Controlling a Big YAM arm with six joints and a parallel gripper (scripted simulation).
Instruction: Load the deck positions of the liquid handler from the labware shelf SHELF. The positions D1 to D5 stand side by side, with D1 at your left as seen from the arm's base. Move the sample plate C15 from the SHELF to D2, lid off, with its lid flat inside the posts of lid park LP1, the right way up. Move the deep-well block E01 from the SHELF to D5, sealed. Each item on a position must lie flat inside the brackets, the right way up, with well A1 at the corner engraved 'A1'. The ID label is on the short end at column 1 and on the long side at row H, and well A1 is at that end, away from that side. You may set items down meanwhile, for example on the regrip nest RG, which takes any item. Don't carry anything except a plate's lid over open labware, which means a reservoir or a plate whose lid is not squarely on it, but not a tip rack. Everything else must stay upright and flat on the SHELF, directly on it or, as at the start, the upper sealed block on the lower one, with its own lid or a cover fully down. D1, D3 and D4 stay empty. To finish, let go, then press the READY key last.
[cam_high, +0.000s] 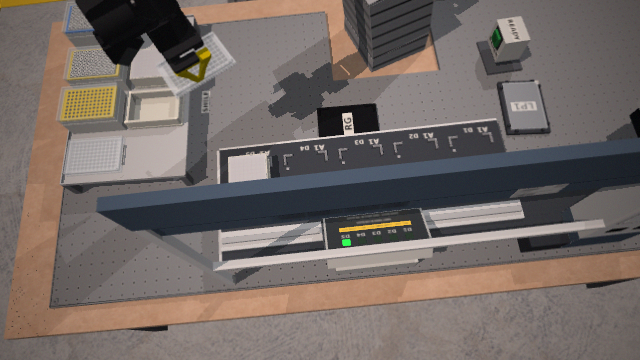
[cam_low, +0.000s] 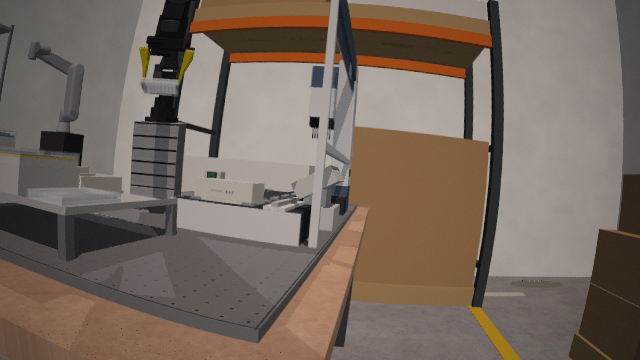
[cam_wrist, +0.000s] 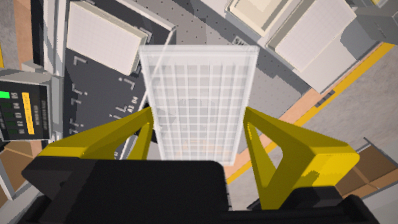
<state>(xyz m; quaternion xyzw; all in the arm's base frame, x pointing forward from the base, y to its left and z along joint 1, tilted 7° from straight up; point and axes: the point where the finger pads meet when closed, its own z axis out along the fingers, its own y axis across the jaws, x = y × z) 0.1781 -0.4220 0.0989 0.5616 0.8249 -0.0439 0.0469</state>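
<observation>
Now: the sample plate C15 10 mm to the left of my hand and 10 mm below it. From my hand the other things lie so: reservoir 70 mm behind, 140 mm to the right, 230 mm below; shelf 140 mm behind, 200 mm to the right, 240 mm below; shelf label 110 mm behind, 40 mm to the right, 300 mm below.
</observation>
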